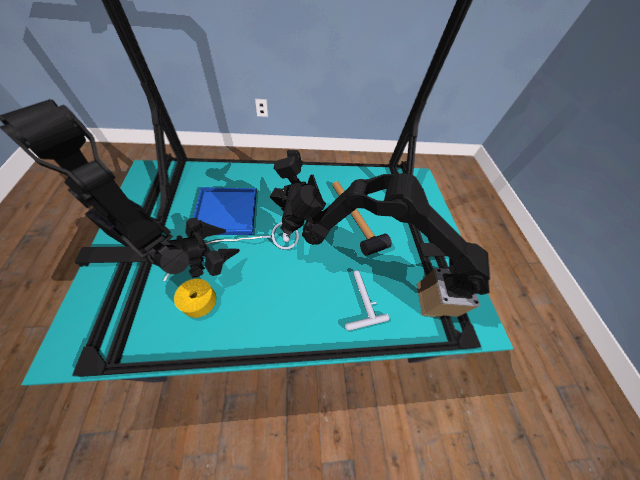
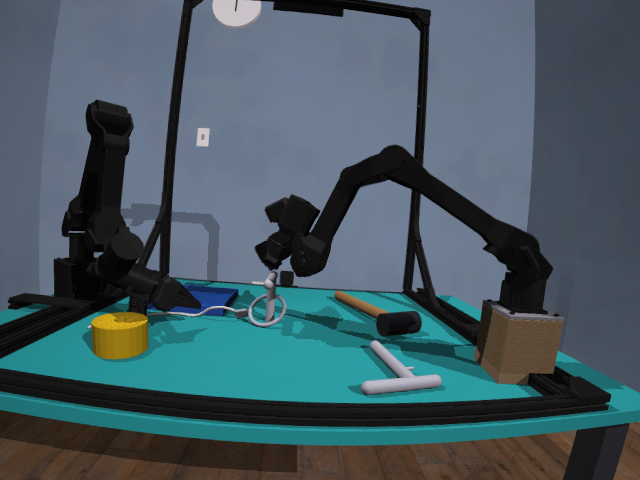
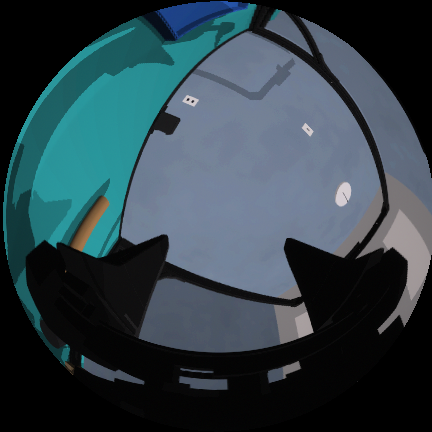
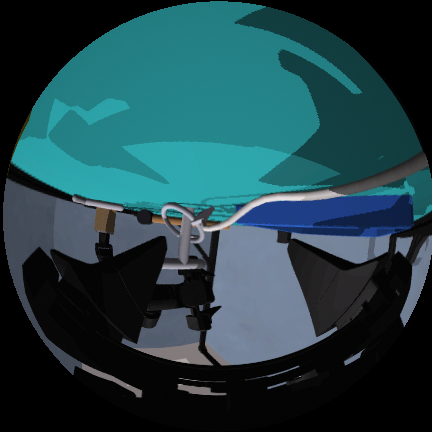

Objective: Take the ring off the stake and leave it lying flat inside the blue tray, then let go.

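Where they show: left gripper, fingertip midpoint: (image 1: 305,164) (image 3: 228,243) (image 4: 216,290); right gripper, fingertip midpoint: (image 1: 232,240) (image 2: 194,302) (image 4: 229,244); left arm's base at its link origin: (image 1: 457,285) (image 2: 521,308) (image 4: 104,230); right arm's base at its link origin: (image 2: 81,260).
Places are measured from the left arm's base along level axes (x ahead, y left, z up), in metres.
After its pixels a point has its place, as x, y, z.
Observation:
A white ring (image 1: 273,236) @(0.515, -0.160, -0.093) (image 2: 249,310) @(0.518, -0.163, -0.092) (image 4: 163,216) @(0.450, -0.138, -0.095) leans at a tilt around the upright grey stake (image 2: 270,297) @(0.472, -0.165, -0.058) (image 4: 185,242) @(0.482, -0.172, -0.056), which has a crossbar on top. A white cable (image 1: 237,239) @(0.627, -0.143, -0.104) (image 2: 209,310) @(0.604, -0.138, -0.093) (image 4: 280,197) @(0.657, -0.141, -0.113) runs left from the ring. The blue tray (image 1: 254,212) @(0.594, -0.254, -0.099) (image 2: 227,302) @(0.593, -0.227, -0.099) (image 4: 325,212) @(0.689, -0.161, -0.106) stands behind the cable, with nothing visible inside. My right gripper (image 1: 232,241) @(0.632, -0.121, -0.076) (image 4: 229,244) @(0.632, -0.121, -0.076) is open and empty, low near the cable, left of the ring and in front of the tray. My left gripper (image 1: 282,180) (image 3: 228,243) @(0.434, -0.309, 0.084) is open and empty, above and behind the stake, facing the wall.
A hammer (image 1: 356,217) @(0.242, -0.269, -0.087) (image 2: 361,304) @(0.256, -0.295, -0.089) (image 3: 90,222) @(0.299, -0.383, -0.092) lies right of the stake. A white T-shaped piece (image 1: 364,297) @(0.225, 0.015, -0.099) (image 2: 403,384) @(0.220, 0.092, -0.102) lies at the front right. A yellow spool (image 1: 195,304) @(0.672, 0.084, -0.067) (image 2: 119,338) @(0.661, 0.096, -0.082) stands at the front left, close to the right gripper. Black frame bars border the work area.

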